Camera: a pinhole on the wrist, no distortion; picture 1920 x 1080 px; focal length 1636.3 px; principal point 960.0 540.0 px. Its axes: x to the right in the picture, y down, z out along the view. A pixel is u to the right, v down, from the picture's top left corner.
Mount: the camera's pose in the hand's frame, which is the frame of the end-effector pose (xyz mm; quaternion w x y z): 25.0 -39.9 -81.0 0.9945 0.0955 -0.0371 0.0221
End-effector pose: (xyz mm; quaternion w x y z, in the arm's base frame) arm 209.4 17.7 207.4 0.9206 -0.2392 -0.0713 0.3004
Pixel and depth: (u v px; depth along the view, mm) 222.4 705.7 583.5
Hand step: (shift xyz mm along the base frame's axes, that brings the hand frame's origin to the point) -305.7 -46.6 474.4
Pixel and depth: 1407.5 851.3 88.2
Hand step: 51.6 1.0 27.6
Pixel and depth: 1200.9 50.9 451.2
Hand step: 93.3 -6.1 421.0
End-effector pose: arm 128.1 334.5 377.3 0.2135 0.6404 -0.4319 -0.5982
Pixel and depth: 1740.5 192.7 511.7
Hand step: -348.9 35.4 -405.4
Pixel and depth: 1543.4 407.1 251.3
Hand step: -137.3 17.9 -172.2
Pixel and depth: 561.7 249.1 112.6
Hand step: 3.1 57.0 -64.1
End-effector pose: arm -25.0 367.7 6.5 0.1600 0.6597 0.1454 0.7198
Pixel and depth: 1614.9 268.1 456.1
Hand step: 357.6 251.6 111.7
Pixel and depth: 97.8 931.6 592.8
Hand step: 527.0 -118.8 -269.3
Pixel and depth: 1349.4 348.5 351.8
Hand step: 260.0 166.9 39.8
